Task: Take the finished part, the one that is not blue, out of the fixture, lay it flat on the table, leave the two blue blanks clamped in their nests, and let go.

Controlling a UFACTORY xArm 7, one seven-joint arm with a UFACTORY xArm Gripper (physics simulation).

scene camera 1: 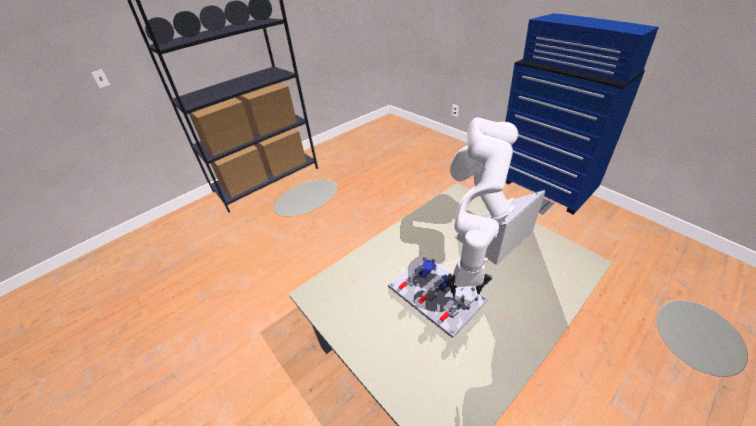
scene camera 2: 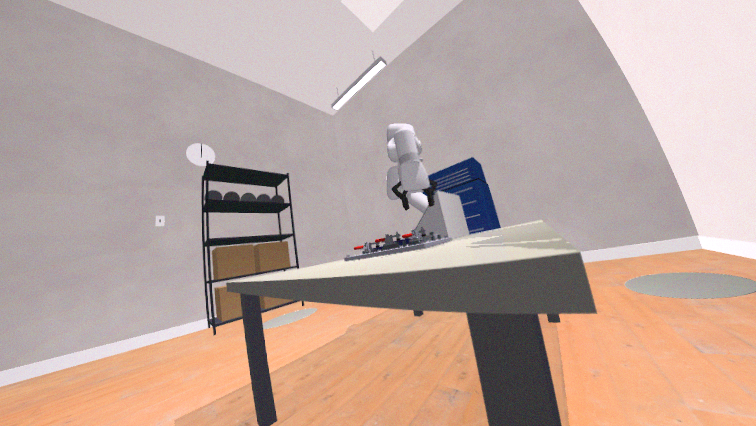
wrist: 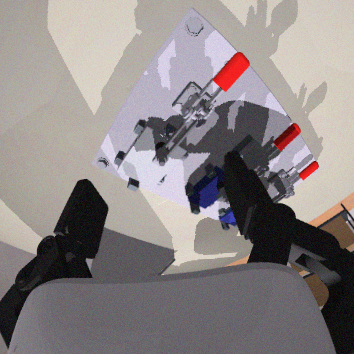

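Seen in the pictures: gripper, fingertip midpoint: [scene camera 1: 465, 292] [scene camera 2: 419, 207] [wrist: 158, 181]; arm's base, origin of the base link: [scene camera 1: 502, 214] [scene camera 2: 435, 211].
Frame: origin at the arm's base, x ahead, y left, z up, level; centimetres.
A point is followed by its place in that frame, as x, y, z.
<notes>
The fixture plate [scene camera 1: 453, 329] [scene camera 2: 365, 257] @(56.1, -2.0, -16.2) [wrist: 192, 52] @(50.9, 17.8, -14.9) lies on the table with three red-handled toggle clamps. The finished part, pale silver-white [wrist: 145, 170] @(36.5, 12.8, -12.8), lies in the end nest, partly in shadow; the arm of its clamp [wrist: 197, 111] @(47.3, 14.6, -10.0) reaches over it. Two blue blanks sit in the other nests: the middle one [scene camera 1: 444, 283] @(40.4, 3.3, -12.3) [wrist: 207, 192] @(39.3, 3.0, -12.3) and the far one [scene camera 1: 427, 267] @(39.0, -8.2, -13.3) [wrist: 228, 217] @(36.6, -7.7, -13.3), partly hidden by a finger in the wrist view. My gripper [scene camera 1: 467, 289] @(43.3, 15.9, -2.9) [scene camera 2: 418, 205] @(43.3, 15.9, -2.9) [wrist: 158, 181] @(43.3, 15.9, -2.9) is open and empty, above the fixture, its fingers on either side of the part in the wrist view.
The table [scene camera 1: 343, 301] @(76.2, -20.0, -16.4) [scene camera 2: 396, 291] @(88.7, 38.6, -18.1) carries the fixture. A grey slanted block [scene camera 1: 521, 227] @(-2.6, 9.4, -3.6) [scene camera 2: 454, 214] @(-1.8, 9.5, -4.0) stands at the arm's base, behind the fixture. A blue tool cabinet [scene camera 1: 566, 121] [scene camera 2: 489, 206] and a dark rack [scene camera 1: 238, 88] [scene camera 2: 248, 239] with boxes stand beyond the table.
</notes>
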